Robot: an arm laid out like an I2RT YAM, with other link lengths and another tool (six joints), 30 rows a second.
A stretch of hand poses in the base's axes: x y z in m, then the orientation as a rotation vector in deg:
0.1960, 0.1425, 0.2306, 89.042, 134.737, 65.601
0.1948, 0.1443, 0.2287, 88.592, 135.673, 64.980
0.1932, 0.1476, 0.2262, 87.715, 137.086, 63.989
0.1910, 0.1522, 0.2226, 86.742, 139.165, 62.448
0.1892, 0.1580, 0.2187, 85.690, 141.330, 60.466
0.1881, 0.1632, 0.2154, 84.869, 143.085, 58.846
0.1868, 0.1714, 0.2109, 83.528, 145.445, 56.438
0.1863, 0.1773, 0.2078, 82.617, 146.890, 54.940
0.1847, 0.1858, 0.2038, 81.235, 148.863, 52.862
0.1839, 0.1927, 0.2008, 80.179, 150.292, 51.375
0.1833, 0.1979, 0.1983, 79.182, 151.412, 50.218
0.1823, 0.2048, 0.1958, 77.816, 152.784, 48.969
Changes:
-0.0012, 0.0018, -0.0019, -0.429, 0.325, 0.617
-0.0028, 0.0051, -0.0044, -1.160, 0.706, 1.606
-0.0050, 0.0097, -0.0080, -2.177, 1.495, 2.953
-0.0068, 0.0155, -0.0119, -3.474, 2.352, 4.319
-0.0079, 0.0207, -0.0152, -4.498, 3.095, 5.424
-0.0092, 0.0289, -0.0197, -6.060, 4.015, 6.971
-0.0097, 0.0348, -0.0228, -7.034, 4.553, 7.956
-0.0113, 0.0433, -0.0268, -8.396, 5.245, 9.358
-0.0121, 0.0502, -0.0298, -9.365, 5.739, 10.405
-0.0127, 0.0554, -0.0323, -10.154, 6.043, 11.294
-0.0137, 0.0623, -0.0348, -11.034, 6.333, 12.462

